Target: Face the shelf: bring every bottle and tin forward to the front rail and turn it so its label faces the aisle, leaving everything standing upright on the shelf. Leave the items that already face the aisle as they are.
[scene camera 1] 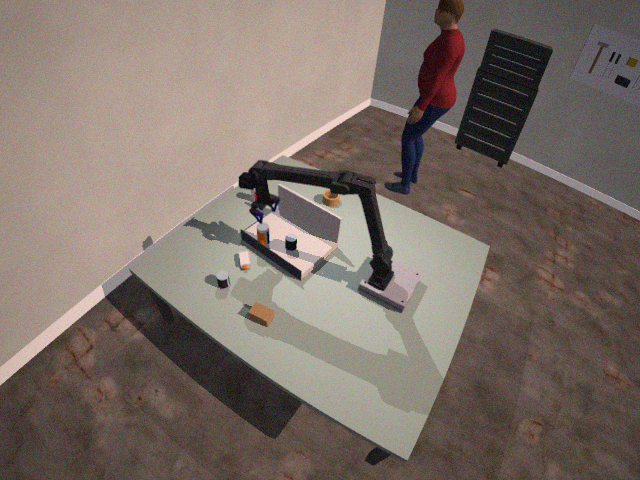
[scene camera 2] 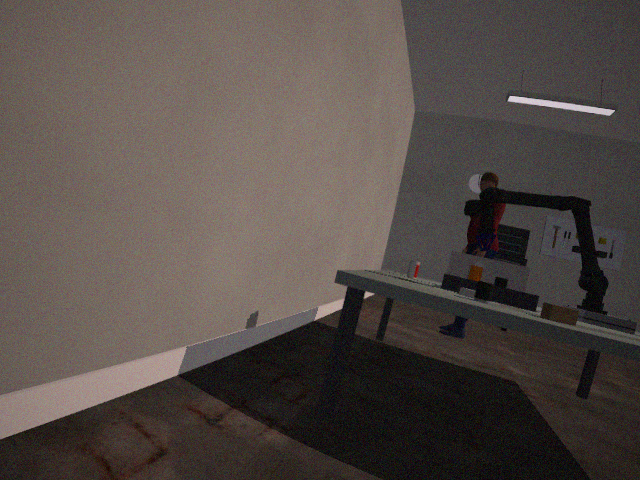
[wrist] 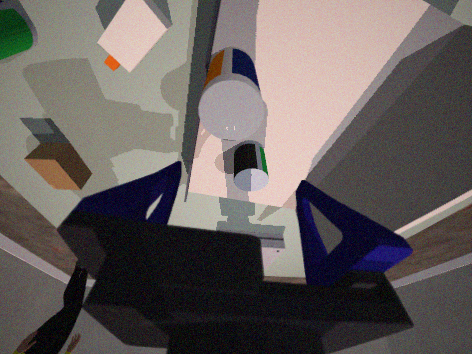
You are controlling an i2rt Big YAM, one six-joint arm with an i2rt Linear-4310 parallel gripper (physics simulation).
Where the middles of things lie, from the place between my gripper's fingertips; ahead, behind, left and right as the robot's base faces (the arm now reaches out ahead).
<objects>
I see the shelf unit (scene camera 1: 317, 229) 6 cm behind my hand, 9 cm to the right of it and 11 cm below it. The rest, counted from my hand: white shelf tray (scene camera 1: 313, 247) 6 cm behind, 9 cm to the right, 19 cm below; then white bottle with orange cap (wrist: 128, 39) 4 cm ahead, 14 cm to the left, 19 cm below; then dark front rail (scene camera 2: 527, 301) 5 cm behind, 5 cm to the left, 18 cm below.
</objects>
